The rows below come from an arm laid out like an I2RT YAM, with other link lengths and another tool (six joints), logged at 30 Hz.
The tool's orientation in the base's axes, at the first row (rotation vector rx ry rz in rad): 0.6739, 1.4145, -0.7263
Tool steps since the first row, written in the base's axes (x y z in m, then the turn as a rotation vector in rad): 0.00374, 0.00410, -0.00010, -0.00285, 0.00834, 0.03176; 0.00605, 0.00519, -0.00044, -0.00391, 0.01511, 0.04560; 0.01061, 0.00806, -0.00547, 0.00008, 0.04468, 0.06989; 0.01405, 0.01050, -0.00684, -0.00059, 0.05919, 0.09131; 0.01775, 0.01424, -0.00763, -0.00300, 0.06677, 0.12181; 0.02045, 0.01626, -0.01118, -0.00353, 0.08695, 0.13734; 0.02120, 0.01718, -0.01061, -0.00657, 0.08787, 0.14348
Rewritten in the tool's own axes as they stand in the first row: -0.00001, 0.00548, -0.00090, -0.03216, 0.00253, -0.00675; 0.00032, 0.00797, -0.00034, -0.04632, 0.00572, -0.01203; 0.00531, 0.01339, -0.00001, -0.07186, 0.02687, -0.03154; 0.00663, 0.01762, 0.00014, -0.09394, 0.03507, -0.04228; 0.00733, 0.02285, -0.00053, -0.12480, 0.03749, -0.04823; 0.01083, 0.02626, -0.00062, -0.14125, 0.04938, -0.06361; 0.01024, 0.02742, -0.00085, -0.14748, 0.04749, -0.06591
